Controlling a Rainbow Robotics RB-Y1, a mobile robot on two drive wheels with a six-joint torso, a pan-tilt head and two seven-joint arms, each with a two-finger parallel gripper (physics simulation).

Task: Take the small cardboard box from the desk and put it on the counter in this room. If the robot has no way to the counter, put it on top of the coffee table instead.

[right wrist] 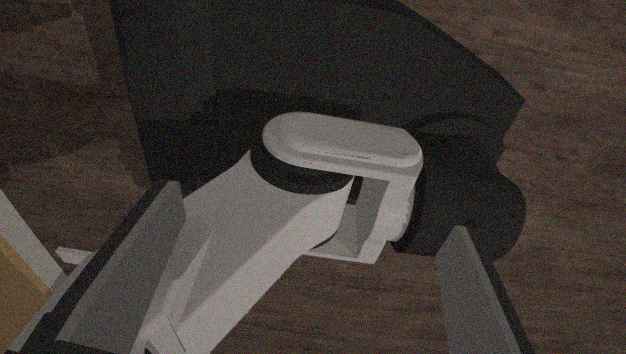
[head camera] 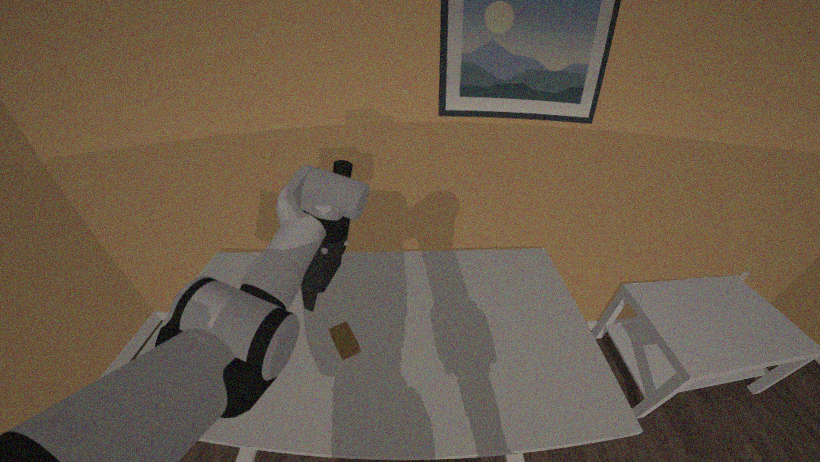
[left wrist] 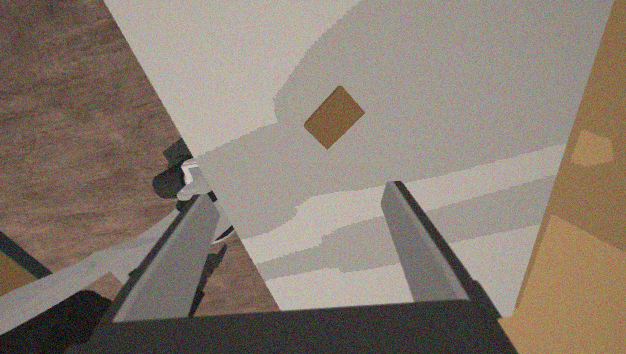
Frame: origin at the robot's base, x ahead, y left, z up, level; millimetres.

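Seen in the pictures: left gripper, fingertip midpoint: (head camera: 319,291) (left wrist: 298,198); right gripper, fingertip midpoint: (right wrist: 315,221) (left wrist: 213,247).
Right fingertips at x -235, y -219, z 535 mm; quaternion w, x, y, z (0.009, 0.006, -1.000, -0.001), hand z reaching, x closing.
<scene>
A point is followed by its place in that frame.
The small brown cardboard box (head camera: 344,340) {x 306, y 224, z 771 mm} (left wrist: 334,117) {x 323, y 236, z 771 mm} lies on the white desk (head camera: 539,344) {x 335, y -365, z 721 mm} (left wrist: 210,65) {x 124, y 360, z 721 mm}, in the head view left of the desk's middle. My left gripper (left wrist: 298,198) {x 281, y 233, z 1010 mm} is open and empty, above the desk; in the left wrist view the box lies beyond its fingertips. In the head view the left gripper (head camera: 310,301) {x 281, y 233, z 1010 mm} shows from the side, its fingers hard to tell apart. My right gripper (right wrist: 315,221) {x -235, y -219, z 535 mm} is open and empty, over the robot's own base and the floor. A low white table (head camera: 717,321) {x 561, y -1513, z 451 mm}, perhaps the coffee table, stands right of the desk. A counter does not show.
A tan wall (head camera: 172,86) {x 802, y 925, z 1446 mm} with a framed picture (head camera: 516,106) {x 822, y -299, z 1309 mm} rises behind the desk. Dark wood floor (head camera: 740,418) {x 227, y -1767, z 0 mm} (left wrist: 65,100) {x -1079, y 498, z 1 mm} shows beside the desk. A strip of white furniture (head camera: 134,347) {x 494, y 1899, z 38 mm} shows at the desk's left, partly behind my left arm. Arm shadows fall across the desk.
</scene>
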